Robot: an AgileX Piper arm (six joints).
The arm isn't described. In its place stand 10 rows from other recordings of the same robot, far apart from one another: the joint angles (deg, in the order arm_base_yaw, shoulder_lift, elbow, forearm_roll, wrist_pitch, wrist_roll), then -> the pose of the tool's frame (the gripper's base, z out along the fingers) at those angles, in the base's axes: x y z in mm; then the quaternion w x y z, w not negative.
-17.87, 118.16, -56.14, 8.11, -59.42, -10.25 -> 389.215, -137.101, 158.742, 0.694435, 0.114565, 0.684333, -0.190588
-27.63, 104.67, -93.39, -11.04, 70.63, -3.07 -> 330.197, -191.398, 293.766, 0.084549, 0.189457, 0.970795, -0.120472
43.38, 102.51, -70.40, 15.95, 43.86, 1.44 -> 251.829, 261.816, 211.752, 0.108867, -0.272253, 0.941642, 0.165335
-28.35, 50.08, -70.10, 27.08, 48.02, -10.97 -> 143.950, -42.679, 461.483, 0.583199, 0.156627, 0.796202, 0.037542
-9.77, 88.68, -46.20, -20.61, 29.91, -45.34 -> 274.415, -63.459, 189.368, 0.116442, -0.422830, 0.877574, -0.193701
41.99, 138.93, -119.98, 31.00, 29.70, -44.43 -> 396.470, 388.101, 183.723, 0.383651, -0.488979, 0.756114, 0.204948
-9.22, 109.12, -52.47, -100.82, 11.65, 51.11 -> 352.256, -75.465, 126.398, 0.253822, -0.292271, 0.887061, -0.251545
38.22, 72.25, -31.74, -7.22, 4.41, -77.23 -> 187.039, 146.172, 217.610, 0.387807, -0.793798, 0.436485, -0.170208
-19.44, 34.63, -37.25, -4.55, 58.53, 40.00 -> 85.215, -36.605, 299.890, 0.335819, 0.459708, 0.821848, 0.021435
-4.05, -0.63, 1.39, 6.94, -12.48, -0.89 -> 52.497, -6.099, 224.987, 0.801874, 0.062172, 0.594228, 0.005058
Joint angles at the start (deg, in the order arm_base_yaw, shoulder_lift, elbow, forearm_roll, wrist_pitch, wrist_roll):
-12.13 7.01 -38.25 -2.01 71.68 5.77
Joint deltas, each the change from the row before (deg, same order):
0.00 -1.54 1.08 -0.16 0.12 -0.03
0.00 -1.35 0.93 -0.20 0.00 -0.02
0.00 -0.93 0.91 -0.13 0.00 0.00
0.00 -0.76 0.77 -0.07 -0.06 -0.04
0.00 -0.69 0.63 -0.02 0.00 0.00
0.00 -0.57 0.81 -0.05 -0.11 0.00
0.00 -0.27 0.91 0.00 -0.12 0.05
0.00 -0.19 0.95 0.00 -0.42 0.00
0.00 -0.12 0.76 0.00 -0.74 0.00
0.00 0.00 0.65 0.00 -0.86 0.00
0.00 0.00 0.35 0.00 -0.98 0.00
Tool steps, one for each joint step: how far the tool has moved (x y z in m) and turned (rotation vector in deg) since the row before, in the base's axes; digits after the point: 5 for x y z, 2 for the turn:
-0.00288 0.00037 -0.00547 -0.22 -0.30 -0.08
-0.00233 0.00019 -0.00463 -0.26 -0.37 -0.11
-0.00098 0.00001 -0.00444 -0.11 0.00 -0.08
-0.00063 0.00003 -0.00368 -0.10 -0.03 -0.02
-0.00070 0.00012 -0.00311 -0.03 -0.06 -0.01
0.00011 -0.00010 -0.00375 -0.01 0.14 -0.03
0.00116 -0.00025 -0.00411 0.15 0.50 -0.02
0.00170 -0.00035 -0.00390 0.06 0.34 0.02
0.00178 -0.00037 -0.00261 -0.04 -0.09 0.03
0.00197 -0.00040 -0.00193 -0.07 -0.20 0.03
0.00151 -0.00030 -0.00037 -0.16 -0.61 0.04

